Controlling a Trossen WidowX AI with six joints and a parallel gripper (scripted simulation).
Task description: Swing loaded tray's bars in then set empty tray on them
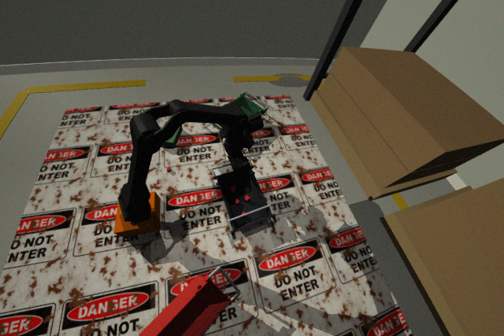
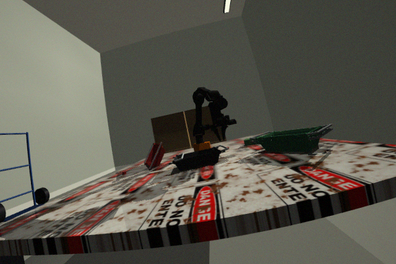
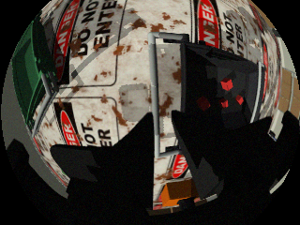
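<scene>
Right now my gripper tip is 290 mm past the red tray, 460 mm to the left of it and 30 mm above it. The rest, counted from my gripper tip: small green block: 220 mm behind, 270 mm to the left, 80 mm below.
</scene>
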